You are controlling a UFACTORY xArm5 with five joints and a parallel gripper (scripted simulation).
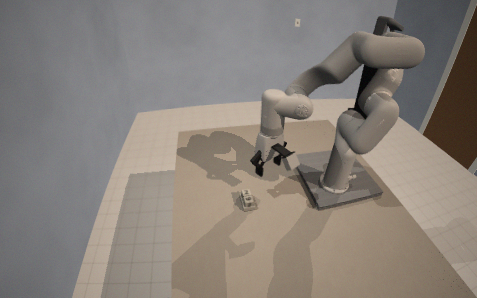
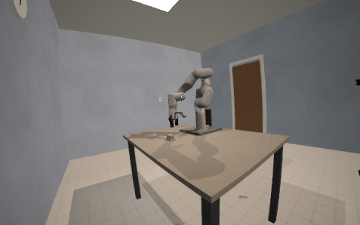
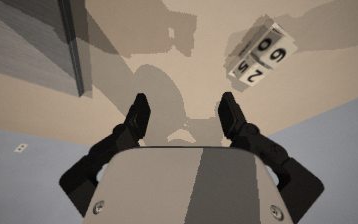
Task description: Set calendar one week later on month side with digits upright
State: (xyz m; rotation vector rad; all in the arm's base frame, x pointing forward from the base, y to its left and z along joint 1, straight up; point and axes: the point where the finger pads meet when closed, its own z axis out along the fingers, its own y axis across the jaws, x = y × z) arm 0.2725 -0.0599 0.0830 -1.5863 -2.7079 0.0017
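My hand is 9 cm short of the calendar tray, 7 cm to the right of it and 9 cm above it.
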